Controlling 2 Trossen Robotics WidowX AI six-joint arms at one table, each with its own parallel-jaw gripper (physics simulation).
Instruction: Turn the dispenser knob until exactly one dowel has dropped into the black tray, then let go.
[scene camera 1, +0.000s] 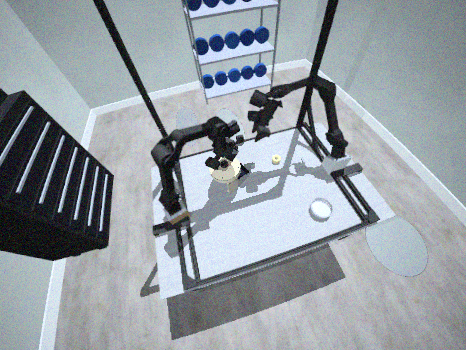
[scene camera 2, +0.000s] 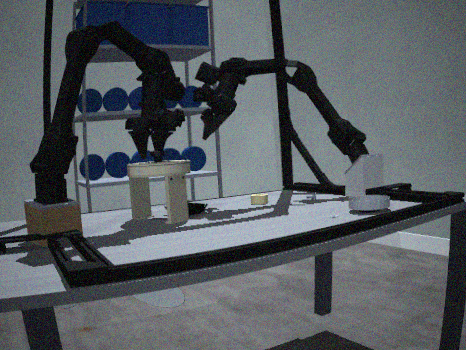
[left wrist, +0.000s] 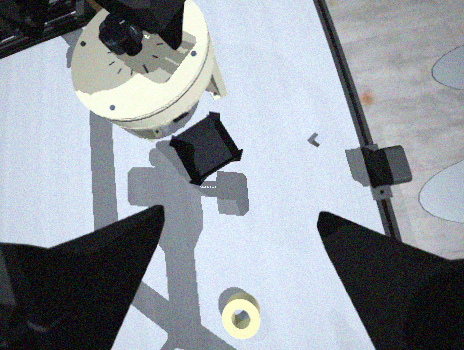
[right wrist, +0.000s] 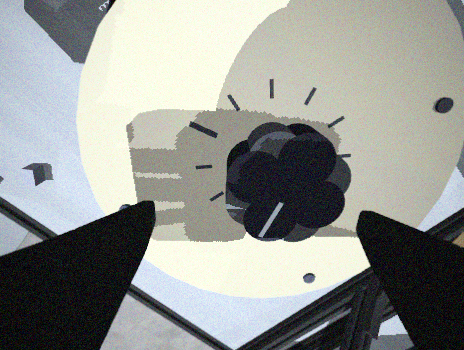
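Pixels of known places: left gripper, between the fingertips: (scene camera 1: 253, 137) (scene camera 2: 207, 136) (left wrist: 242, 216); right gripper, between the fingertips: (scene camera 1: 221, 163) (scene camera 2: 151, 158) (left wrist: 145, 28) (right wrist: 256, 215); left arm's base, origin of its link: (scene camera 1: 338, 156) (scene camera 2: 363, 163); right arm's base, origin of its link: (scene camera 1: 173, 207) (scene camera 2: 50, 201).
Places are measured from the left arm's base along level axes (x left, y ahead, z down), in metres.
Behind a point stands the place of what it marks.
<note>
The round cream dispenser (scene camera 1: 220, 176) {x -0.035, y 0.662, z -0.044 m} (scene camera 2: 159, 170) {x -0.010, y 0.651, z -0.028 m} (left wrist: 140, 97) {x -0.093, y 0.567, z -0.044 m} stands on legs. Its dark lobed knob (left wrist: 117, 36) {x -0.089, y 0.615, z -0.073 m} (right wrist: 290, 182) {x -0.085, y 0.625, z -0.073 m} carries a white pointer line, aimed down and left in the right wrist view, with tick marks around it. My right gripper (right wrist: 256, 215) {x -0.107, y 0.639, z -0.054 m} (scene camera 2: 151, 157) {x -0.107, y 0.639, z -0.054 m} is open and empty just above the dispenser, its fingers apart on either side of the knob's near edge. The black tray (scene camera 1: 244, 171) {x -0.120, y 0.514, z 0.096 m} (scene camera 2: 198, 207) {x -0.089, y 0.524, z 0.082 m} (left wrist: 204, 146) {x -0.117, y 0.554, z 0.099 m} lies beside the dispenser; no dowel shows in it in the left wrist view. My left gripper (left wrist: 242, 216) {x -0.184, y 0.440, z -0.104 m} is open and empty, high above the table.
A pale yellow ring (scene camera 1: 276, 163) {x -0.117, y 0.311, z 0.095 m} (scene camera 2: 259, 199) {x -0.122, y 0.316, z 0.086 m} (left wrist: 241, 333) {x -0.142, y 0.286, z 0.076 m} lies on the table to the right of the tray in scene camera 1. A round white dish (scene camera 1: 320, 210) {x 0.233, y 0.209, z 0.091 m} (scene camera 2: 369, 203) {x 0.262, y 0.244, z 0.075 m} stands near the front right. Black rails (scene camera 1: 280, 254) {x 0.374, y 0.490, z 0.082 m} run along the table edges.
</note>
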